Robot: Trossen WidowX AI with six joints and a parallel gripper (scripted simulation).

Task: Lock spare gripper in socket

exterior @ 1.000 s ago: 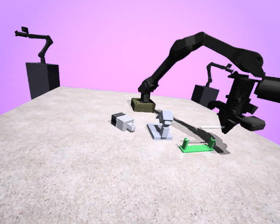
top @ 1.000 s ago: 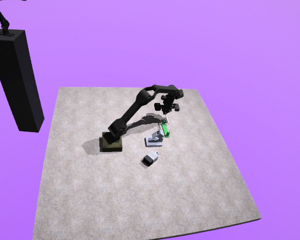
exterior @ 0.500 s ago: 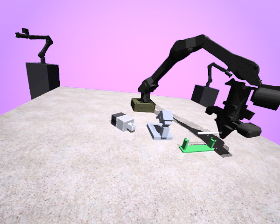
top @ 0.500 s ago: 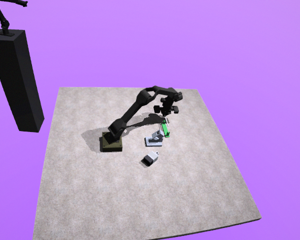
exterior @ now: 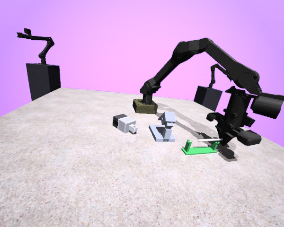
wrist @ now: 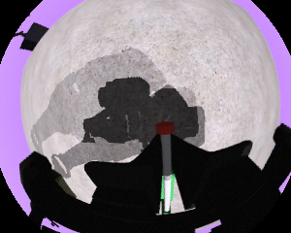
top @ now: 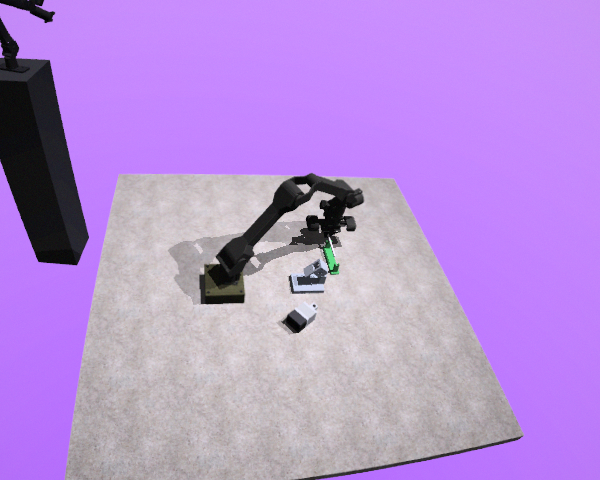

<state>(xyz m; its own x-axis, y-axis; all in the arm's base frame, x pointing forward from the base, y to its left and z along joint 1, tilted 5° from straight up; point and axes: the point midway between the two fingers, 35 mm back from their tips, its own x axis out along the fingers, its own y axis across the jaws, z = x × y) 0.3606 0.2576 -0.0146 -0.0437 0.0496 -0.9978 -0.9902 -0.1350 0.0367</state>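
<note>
The green rest lies 10 mm ahead of my gripper tip and 100 mm to the right of it. Also, from my gripper tip: spare gripper (100 mm behind, 380 mm to the right); then grey mount (60 mm behind, 230 mm to the right, 30 mm above).
</note>
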